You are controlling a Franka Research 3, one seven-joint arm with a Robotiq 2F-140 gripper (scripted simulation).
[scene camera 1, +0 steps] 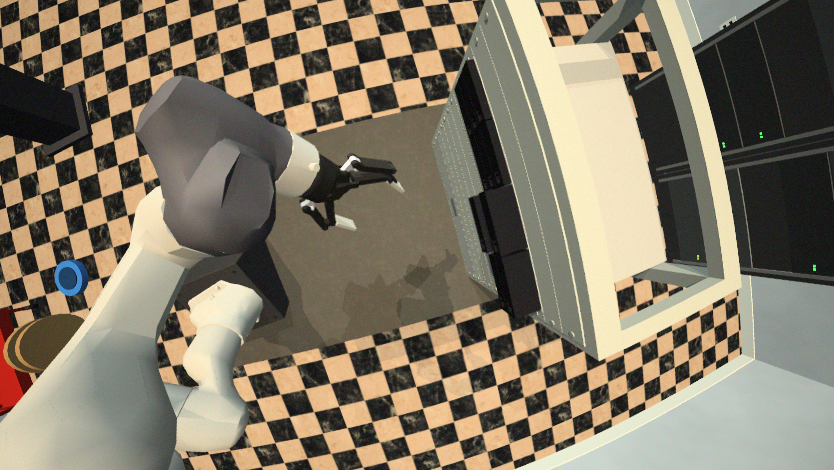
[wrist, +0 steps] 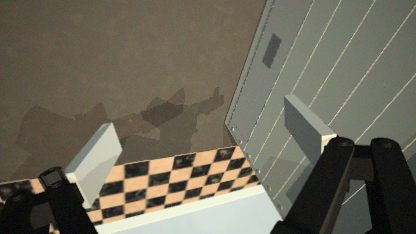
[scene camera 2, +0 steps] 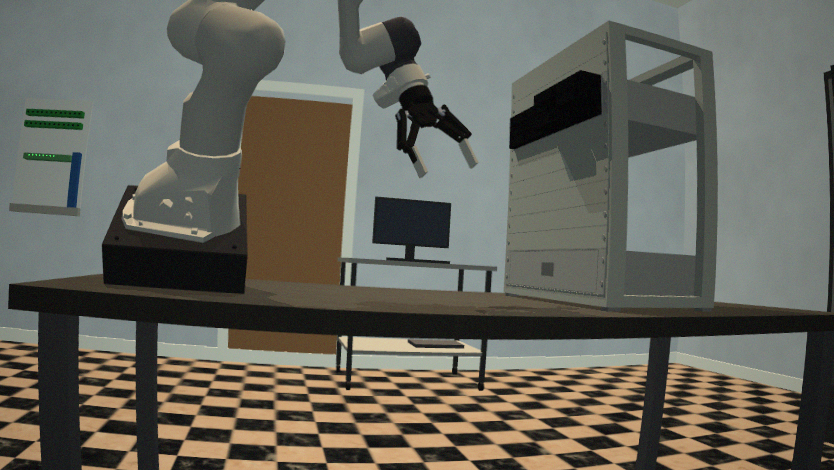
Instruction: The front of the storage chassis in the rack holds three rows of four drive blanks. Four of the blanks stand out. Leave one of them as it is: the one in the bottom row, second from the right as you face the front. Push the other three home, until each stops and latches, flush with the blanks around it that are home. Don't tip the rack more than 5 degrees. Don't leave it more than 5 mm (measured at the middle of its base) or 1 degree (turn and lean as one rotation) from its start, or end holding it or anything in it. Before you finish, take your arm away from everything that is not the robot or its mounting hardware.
Labels:
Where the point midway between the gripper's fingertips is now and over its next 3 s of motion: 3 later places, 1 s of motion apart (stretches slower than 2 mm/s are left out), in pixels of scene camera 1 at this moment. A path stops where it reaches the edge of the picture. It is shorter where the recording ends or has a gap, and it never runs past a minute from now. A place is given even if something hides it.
The gripper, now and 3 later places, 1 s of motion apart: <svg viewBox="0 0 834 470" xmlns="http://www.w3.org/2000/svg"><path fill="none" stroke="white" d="M376 207L377 213L390 228L392 280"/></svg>

